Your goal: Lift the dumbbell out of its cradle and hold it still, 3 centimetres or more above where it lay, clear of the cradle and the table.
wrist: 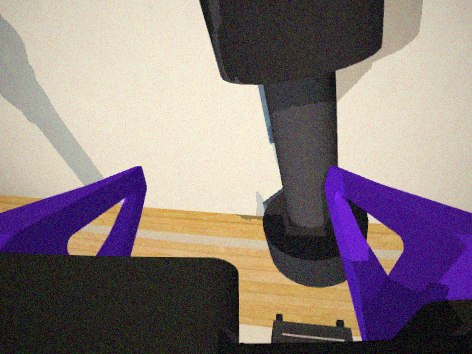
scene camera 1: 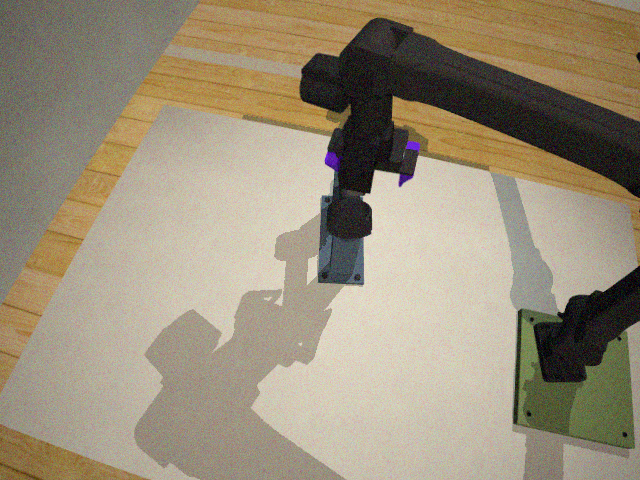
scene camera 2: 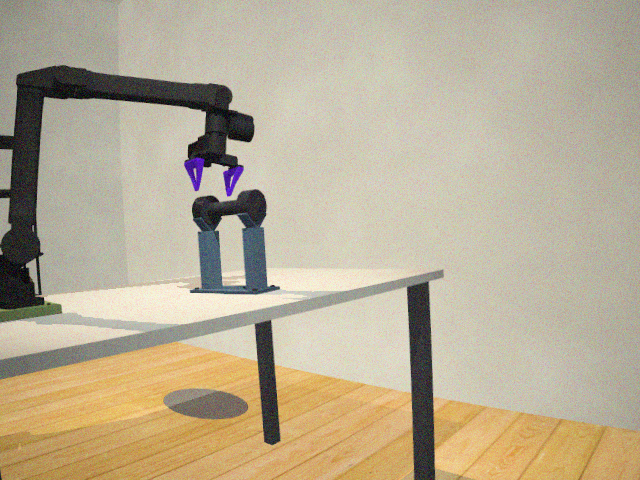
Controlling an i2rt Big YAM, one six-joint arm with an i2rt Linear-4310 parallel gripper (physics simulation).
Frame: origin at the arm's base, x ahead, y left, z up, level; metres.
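Seen in the pictures: gripper, fingertip midpoint: (wrist: 235, 176) (scene camera 2: 213, 193); arm's base, link origin: (scene camera 1: 557, 352) (scene camera 2: 14, 305).
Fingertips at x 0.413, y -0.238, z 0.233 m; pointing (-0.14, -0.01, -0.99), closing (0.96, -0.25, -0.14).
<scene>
Pixels of each thing's middle, then the offset from my fingertips to it. Level surfaces: height alone.
- black dumbbell, body centre: (wrist: 306, 152) (scene camera 1: 349, 183) (scene camera 2: 228, 208) 0.037 m ahead, 0.016 m right, 0.038 m down
- blue cradle, body centre: (scene camera 1: 344, 216) (scene camera 2: 231, 253) 0.037 m ahead, 0.016 m right, 0.155 m down
- pale table top, surface height: 0.254 m down
The black dumbbell (scene camera 1: 349, 218) (scene camera 2: 227, 208) (wrist: 307, 150) lies level in the V-shaped tops of the blue cradle (scene camera 1: 343, 258) (scene camera 2: 254, 258), one weight on each post. My gripper (scene camera 2: 212, 192) (wrist: 235, 176) is open and empty, its purple fingers pointing down. In the second scene view the fingertips are a little above the dumbbell. In the wrist view the dumbbell's handle runs nearly upright on the right side of the gap, and the right finger overlaps the handle's edge and the lower weight. In the first scene view the arm hides part of the handle and the far weight.
The cradle's base plate is on the pale table top (scene camera 1: 439, 310) (scene camera 2: 330, 281). The arm's base is on a green plate (scene camera 1: 599, 403) (scene camera 2: 36, 311), to the right in the first scene view. The table's edge (scene camera 2: 361, 295) lies beyond the cradle in the second scene view.
</scene>
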